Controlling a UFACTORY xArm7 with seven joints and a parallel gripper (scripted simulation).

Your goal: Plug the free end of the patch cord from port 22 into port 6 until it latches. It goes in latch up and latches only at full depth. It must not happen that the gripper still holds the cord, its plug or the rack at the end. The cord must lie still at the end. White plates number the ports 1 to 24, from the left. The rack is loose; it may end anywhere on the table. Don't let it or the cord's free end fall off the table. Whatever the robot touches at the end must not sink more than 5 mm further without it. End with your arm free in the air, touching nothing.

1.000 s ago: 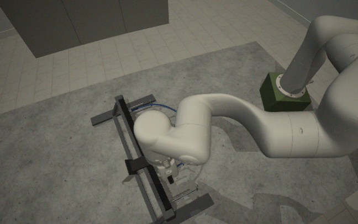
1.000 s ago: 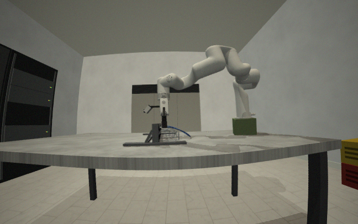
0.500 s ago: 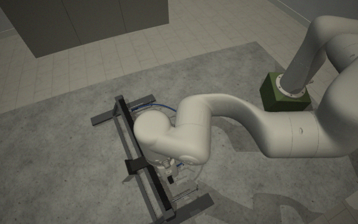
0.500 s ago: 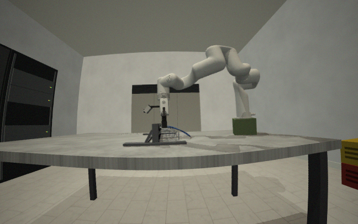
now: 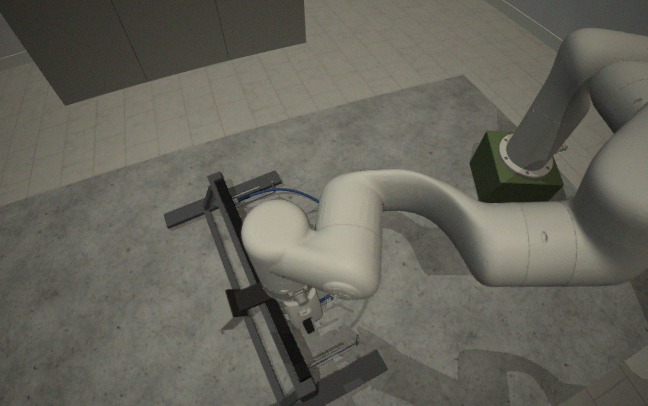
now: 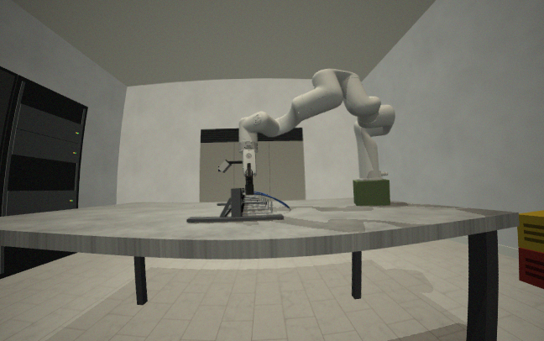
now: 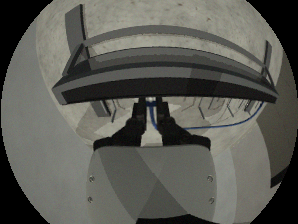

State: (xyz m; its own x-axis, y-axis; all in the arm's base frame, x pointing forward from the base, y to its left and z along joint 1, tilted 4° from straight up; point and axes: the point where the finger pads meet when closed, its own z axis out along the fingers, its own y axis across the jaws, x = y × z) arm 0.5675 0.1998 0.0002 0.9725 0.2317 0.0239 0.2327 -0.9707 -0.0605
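The plug is 2 cm ahead of my hand and 1 cm below it.
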